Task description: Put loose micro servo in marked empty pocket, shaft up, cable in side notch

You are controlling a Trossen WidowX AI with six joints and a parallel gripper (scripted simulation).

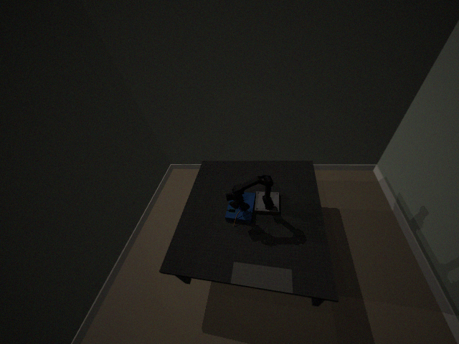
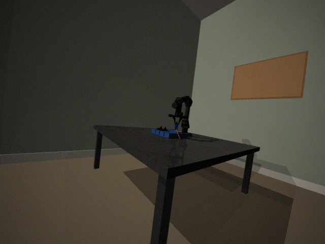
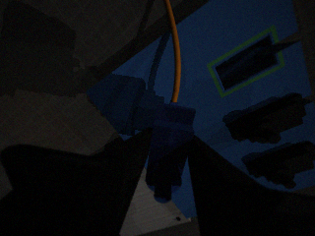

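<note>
Right now the blue robot deck is 10 mm behind my gripper tip, 70 mm to the right of it and 100 mm below it.
</note>
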